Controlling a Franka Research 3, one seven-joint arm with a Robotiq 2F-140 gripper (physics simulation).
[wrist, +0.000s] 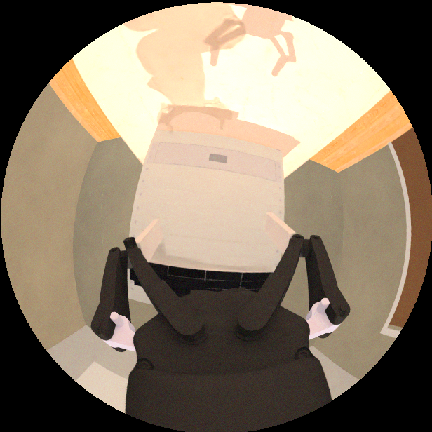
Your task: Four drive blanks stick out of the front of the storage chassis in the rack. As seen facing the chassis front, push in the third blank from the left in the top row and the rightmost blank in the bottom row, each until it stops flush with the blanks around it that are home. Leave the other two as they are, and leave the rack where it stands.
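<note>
The storage chassis (210, 200) is a pale box in the middle of the wrist view, with its top face showing. Its black drive blanks (225, 276) show as a dark band with thin light dividing lines along the near edge. My gripper's arms and body cover much of this band, so the lower row is mostly hidden and I cannot tell which blanks stick out. My gripper (213, 225) is open and empty. Its pale fingertip pads stand wide apart, and in the view they overlap the left and right parts of the chassis near its front edge.
A bright pale surface (330, 85) lies beyond the chassis, with shadows of the arm and gripper on it. Wooden edges (85, 110) run along its left and right sides. Grey-green surfaces surround it, and a brown panel (420, 225) with a pale border stands at the far right.
</note>
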